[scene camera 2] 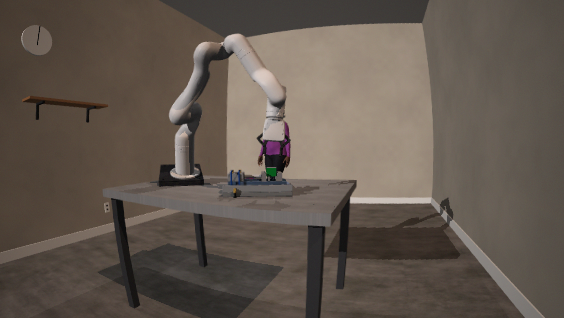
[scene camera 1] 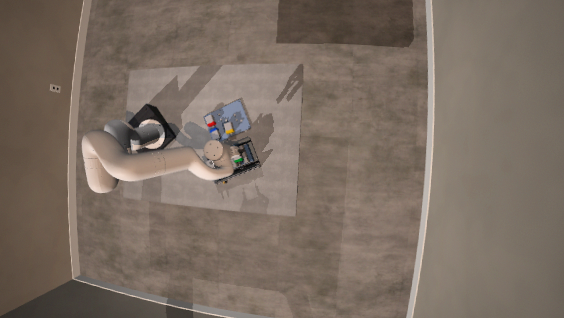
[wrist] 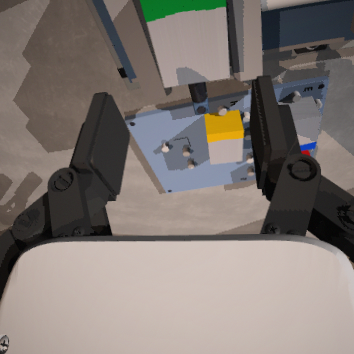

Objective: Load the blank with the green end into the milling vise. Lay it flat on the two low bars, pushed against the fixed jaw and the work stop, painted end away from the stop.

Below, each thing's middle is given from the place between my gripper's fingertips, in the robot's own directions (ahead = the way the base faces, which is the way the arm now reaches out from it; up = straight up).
I see the yellow-ended blank (wrist: pixel 224 133) 16 cm to the left of my hand, 14 cm below it and 10 cm behind it. Round my hand: blue-ended blank (wrist: pixel 306 117) (18 cm behind, 14 cm below, 11 cm to the left); blue-grey fixture plate (scene camera 1: pixel 227 113) (19 cm to the left, 16 cm below, 13 cm behind).
